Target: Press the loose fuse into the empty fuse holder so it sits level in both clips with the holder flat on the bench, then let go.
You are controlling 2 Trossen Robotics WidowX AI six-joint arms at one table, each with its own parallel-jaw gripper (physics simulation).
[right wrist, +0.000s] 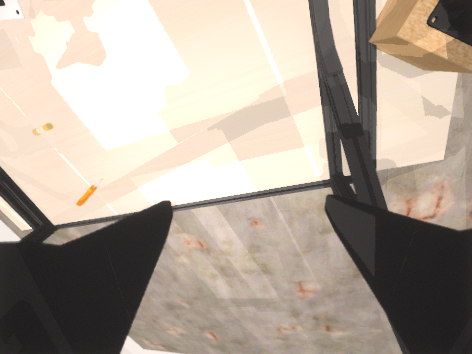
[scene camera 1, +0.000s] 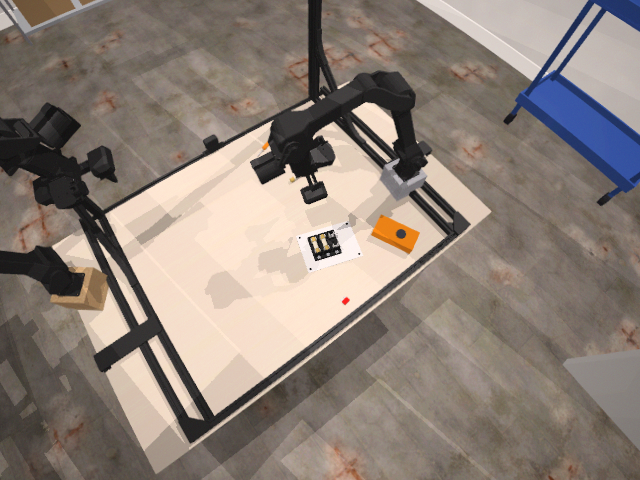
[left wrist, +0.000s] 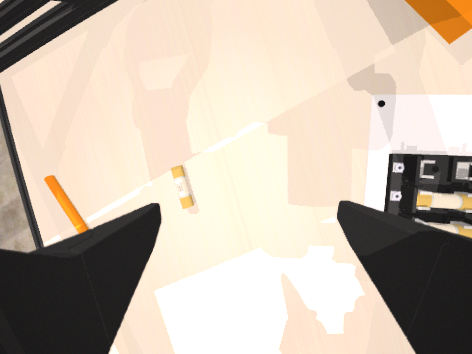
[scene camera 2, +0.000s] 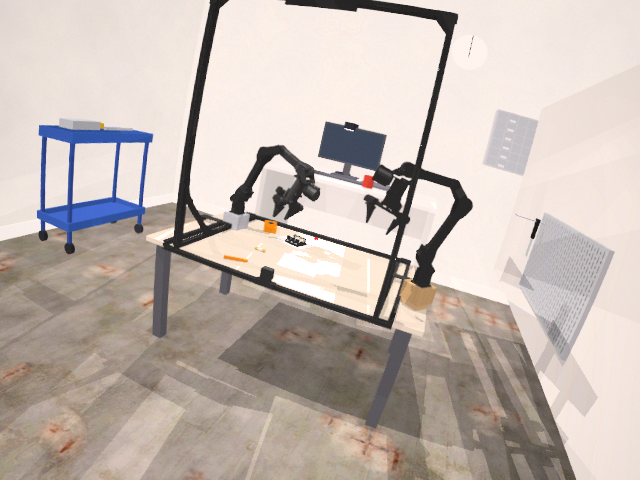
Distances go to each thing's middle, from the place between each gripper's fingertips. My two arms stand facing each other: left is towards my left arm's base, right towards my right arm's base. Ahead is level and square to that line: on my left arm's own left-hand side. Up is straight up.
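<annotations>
My right hand is 250 mm above the orange box [scene camera 1: 396,234], and it is also 280 mm short of the box and 710 mm to the right of it.
As for my left gripper, it is 130 mm above the orange box, 200 mm to the right of it and 210 mm short of it.
</annotations>
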